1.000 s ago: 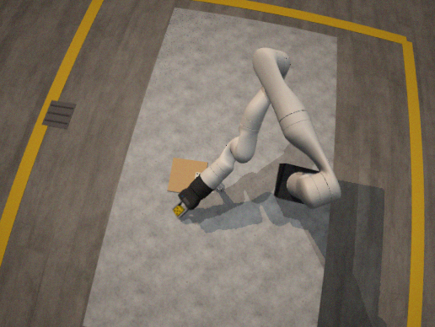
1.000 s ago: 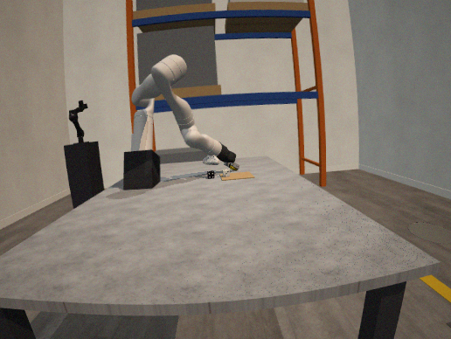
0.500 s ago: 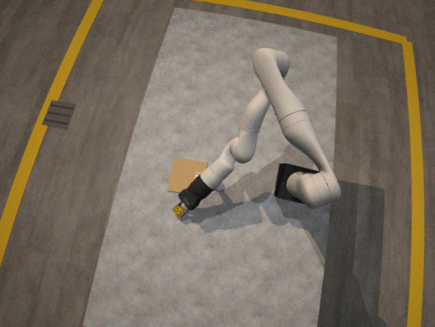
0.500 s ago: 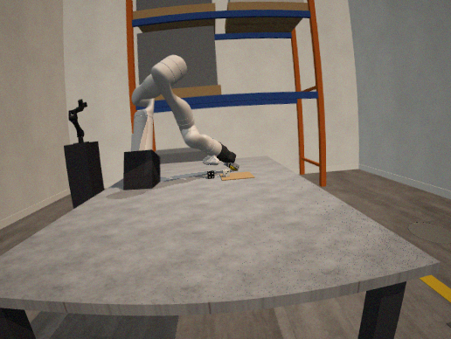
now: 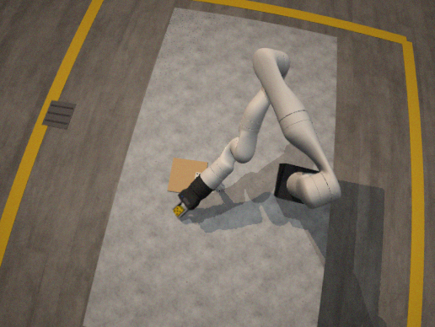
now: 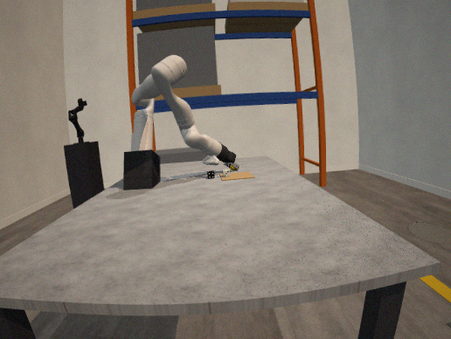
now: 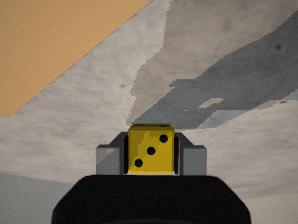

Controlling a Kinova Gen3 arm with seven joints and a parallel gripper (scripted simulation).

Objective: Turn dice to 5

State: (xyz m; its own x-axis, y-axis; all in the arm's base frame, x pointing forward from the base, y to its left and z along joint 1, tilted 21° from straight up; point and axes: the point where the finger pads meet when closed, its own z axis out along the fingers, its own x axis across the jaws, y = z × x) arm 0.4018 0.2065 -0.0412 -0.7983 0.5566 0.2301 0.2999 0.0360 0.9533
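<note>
The yellow die is right at my hand. Round my hand: white die 3 cm behind, 15 cm to the right, 1 cm below; then tan mat 1 cm ahead, 14 cm to the right, 2 cm below; then black die 10 cm behind, 15 cm to the right, 1 cm below.
</note>
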